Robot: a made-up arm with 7 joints. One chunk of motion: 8 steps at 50 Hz.
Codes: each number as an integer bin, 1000 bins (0 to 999) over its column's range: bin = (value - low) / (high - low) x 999, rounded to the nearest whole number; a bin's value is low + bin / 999 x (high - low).
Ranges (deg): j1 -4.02..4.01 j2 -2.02..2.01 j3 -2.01..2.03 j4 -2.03..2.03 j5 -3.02..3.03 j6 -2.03..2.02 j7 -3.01..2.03
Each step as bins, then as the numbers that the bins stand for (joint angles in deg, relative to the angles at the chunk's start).
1 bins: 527 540 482 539 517 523 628
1 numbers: 0.22 0.16 -0.06 0.16 0.11 0.09 0.16
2 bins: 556 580 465 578 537 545 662
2 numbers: 0.45 0.32 -0.13 0.32 0.23 0.18 0.33
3 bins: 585 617 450 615 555 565 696
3 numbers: 0.68 0.47 -0.19 0.47 0.34 0.26 0.50
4 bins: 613 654 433 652 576 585 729
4 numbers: 0.91 0.62 -0.26 0.62 0.47 0.34 0.67
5 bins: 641 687 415 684 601 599 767
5 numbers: 1.13 0.75 -0.33 0.75 0.62 0.40 0.86
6 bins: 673 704 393 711 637 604 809
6 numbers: 1.39 0.82 -0.42 0.86 0.84 0.42 1.07
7 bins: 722 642 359 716 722 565 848
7 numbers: 1.78 0.57 -0.56 0.88 1.35 0.26 1.27
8 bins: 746 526 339 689 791 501 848
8 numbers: 1.98 0.10 -0.64 0.77 1.77 0.00 1.27
